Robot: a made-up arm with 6 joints.
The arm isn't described. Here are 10 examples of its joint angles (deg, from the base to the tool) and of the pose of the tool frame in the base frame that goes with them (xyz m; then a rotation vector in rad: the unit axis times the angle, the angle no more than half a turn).
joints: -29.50 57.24 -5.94 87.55 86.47 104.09
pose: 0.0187 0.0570 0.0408 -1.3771 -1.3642 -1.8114
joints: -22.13 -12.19 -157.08 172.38 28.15 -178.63
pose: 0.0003 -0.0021 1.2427 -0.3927 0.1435 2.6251
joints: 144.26 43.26 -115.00 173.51 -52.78 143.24
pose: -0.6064 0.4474 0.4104 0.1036 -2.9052 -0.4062
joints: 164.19 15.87 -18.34 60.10 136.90 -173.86
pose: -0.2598 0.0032 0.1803 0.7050 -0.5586 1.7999
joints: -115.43 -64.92 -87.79 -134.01 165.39 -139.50
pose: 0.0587 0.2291 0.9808 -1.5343 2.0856 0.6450
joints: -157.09 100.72 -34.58 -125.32 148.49 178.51
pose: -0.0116 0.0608 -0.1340 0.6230 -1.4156 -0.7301
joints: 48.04 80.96 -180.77 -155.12 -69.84 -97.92
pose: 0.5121 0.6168 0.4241 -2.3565 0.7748 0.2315
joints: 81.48 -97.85 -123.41 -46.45 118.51 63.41
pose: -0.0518 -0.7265 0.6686 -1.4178 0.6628 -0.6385
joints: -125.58 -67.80 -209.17 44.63 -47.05 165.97
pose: 0.3996 0.6537 0.2930 -2.0478 -0.9076 -0.3740
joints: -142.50 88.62 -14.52 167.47 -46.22 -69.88
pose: 0.0689 0.0744 0.0968 0.5605 1.2459 2.2166
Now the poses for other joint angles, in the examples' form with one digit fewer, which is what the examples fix.
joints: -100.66 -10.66 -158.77 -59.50 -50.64 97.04
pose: 0.078 0.044 1.178 0.729 0.630 1.980
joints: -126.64 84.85 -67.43 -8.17 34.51 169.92
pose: -0.180 -0.243 -0.281 -2.061 -1.509 -1.142
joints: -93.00 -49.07 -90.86 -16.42 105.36 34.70
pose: -0.024 -0.071 1.015 0.947 -2.404 0.540
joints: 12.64 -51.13 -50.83 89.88 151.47 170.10
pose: 0.159 0.110 0.791 1.426 -1.447 -1.477
